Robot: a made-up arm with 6 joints. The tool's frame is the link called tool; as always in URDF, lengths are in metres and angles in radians. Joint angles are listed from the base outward. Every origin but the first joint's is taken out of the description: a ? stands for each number. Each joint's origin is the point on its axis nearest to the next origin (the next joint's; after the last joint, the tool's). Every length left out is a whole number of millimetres.
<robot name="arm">
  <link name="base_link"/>
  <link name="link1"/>
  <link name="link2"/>
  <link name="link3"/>
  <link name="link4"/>
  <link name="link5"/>
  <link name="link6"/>
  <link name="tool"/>
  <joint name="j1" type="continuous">
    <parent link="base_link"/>
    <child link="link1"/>
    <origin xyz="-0.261 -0.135 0.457" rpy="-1.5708 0 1.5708"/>
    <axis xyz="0 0 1"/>
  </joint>
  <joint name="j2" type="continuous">
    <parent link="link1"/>
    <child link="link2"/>
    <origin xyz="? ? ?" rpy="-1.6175 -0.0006 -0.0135"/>
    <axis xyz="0 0 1"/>
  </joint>
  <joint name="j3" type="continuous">
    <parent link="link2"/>
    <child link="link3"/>
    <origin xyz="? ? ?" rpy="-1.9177 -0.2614 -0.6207"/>
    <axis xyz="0 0 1"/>
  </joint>
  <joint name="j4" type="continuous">
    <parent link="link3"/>
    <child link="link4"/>
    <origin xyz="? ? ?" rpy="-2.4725 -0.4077 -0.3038"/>
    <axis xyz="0 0 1"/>
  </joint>
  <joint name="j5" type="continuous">
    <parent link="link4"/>
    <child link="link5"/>
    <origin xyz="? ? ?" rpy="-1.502 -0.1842 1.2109"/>
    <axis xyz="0 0 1"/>
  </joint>
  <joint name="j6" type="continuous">
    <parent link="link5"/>
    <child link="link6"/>
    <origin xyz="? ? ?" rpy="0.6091 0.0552 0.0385"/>
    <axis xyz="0 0 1"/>
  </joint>
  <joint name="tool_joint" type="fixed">
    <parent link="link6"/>
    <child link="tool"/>
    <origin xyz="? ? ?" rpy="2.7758 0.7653 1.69"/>
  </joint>
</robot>
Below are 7 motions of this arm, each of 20 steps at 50 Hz.
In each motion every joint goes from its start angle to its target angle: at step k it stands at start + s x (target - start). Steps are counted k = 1, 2, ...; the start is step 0. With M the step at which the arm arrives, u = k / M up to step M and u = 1 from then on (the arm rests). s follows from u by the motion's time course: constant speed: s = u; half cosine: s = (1 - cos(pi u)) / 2; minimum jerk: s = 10 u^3 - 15 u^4 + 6 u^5.
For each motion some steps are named. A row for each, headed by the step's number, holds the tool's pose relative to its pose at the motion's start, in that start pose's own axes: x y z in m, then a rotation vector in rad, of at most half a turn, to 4 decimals.
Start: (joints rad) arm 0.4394 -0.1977 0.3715 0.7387 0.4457 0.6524
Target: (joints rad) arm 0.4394 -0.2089 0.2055 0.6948 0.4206 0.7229
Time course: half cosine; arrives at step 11
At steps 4, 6, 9, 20:
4: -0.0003 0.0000 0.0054 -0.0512 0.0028 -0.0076
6: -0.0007 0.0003 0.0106 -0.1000 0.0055 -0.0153
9: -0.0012 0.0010 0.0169 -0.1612 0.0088 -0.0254
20: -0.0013 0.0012 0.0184 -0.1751 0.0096 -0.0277

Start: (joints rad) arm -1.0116 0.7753 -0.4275 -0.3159 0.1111 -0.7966
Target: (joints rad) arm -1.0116 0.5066 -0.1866 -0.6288 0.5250 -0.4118
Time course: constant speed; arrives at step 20
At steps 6, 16, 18, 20:
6: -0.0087 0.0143 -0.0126 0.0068 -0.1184 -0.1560
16: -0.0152 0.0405 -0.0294 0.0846 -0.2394 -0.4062
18: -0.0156 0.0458 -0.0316 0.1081 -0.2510 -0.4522
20: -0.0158 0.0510 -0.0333 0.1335 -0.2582 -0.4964

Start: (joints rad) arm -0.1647 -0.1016 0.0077 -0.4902 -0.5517 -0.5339
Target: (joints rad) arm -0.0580 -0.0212 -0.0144 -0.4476 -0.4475 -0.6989
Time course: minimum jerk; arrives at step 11
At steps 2, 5, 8, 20:
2: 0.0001 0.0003 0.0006 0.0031 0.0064 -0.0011
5: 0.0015 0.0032 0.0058 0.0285 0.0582 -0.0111
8: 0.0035 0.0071 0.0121 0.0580 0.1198 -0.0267
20: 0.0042 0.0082 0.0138 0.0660 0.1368 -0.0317

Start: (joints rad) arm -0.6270 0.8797 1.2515 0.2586 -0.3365 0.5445
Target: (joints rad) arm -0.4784 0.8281 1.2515 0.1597 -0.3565 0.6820
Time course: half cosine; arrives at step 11
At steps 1, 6, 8, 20:
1: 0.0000 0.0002 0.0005 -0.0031 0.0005 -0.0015
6: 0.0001 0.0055 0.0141 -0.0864 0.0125 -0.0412
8: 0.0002 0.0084 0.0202 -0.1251 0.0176 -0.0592
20: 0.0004 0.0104 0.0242 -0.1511 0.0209 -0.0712

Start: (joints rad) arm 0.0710 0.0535 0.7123 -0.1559 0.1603 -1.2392
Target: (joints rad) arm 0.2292 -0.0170 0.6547 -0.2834 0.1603 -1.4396
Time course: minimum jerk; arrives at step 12
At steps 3, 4, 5, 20:
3: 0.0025 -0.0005 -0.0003 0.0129 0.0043 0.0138
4: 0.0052 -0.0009 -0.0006 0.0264 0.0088 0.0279
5: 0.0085 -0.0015 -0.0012 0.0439 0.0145 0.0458
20: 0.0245 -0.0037 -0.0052 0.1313 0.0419 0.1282

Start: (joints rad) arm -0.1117 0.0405 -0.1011 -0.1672 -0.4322 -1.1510
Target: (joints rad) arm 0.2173 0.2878 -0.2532 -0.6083 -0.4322 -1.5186
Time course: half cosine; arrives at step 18
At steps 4, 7, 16, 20:
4: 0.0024 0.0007 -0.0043 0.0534 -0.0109 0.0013
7: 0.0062 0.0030 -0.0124 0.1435 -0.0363 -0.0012
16: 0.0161 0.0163 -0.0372 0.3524 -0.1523 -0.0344
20: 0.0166 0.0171 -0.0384 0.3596 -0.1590 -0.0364

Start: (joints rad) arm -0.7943 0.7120 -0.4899 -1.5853 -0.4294 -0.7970
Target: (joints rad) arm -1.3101 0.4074 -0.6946 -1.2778 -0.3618 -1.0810
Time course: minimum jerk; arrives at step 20
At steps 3, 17, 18, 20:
3: 0.0006 -0.0012 -0.0003 0.0092 0.0016 0.0080
17: 0.0246 -0.0339 -0.0221 0.3020 -0.0242 0.2757
18: 0.0251 -0.0343 -0.0226 0.3069 -0.0261 0.2801
20: 0.0253 -0.0345 -0.0229 0.3092 -0.0270 0.2822

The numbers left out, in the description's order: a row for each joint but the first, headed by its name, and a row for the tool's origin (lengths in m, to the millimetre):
j2: 0.03 -0.07 0
j3: -0.009 0.053 0
j4: 0.039 -0.014 0
j5: -0.044 -0.007 0
j6: -0.019 -0.048 0
tool: -0.038 -0.069 0

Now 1 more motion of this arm.
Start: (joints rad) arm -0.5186 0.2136 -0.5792 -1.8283 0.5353 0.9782
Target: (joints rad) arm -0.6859 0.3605 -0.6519 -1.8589 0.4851 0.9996
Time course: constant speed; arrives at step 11
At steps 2, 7, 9, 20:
2: 0.0014 0.0007 0.0018 -0.0103 0.0325 -0.0026
7: 0.0052 0.0025 0.0061 -0.0400 0.1119 -0.0083
9: 0.0068 0.0032 0.0076 -0.0534 0.1428 -0.0101
20: 0.0084 0.0040 0.0091 -0.0677 0.1731 -0.0118

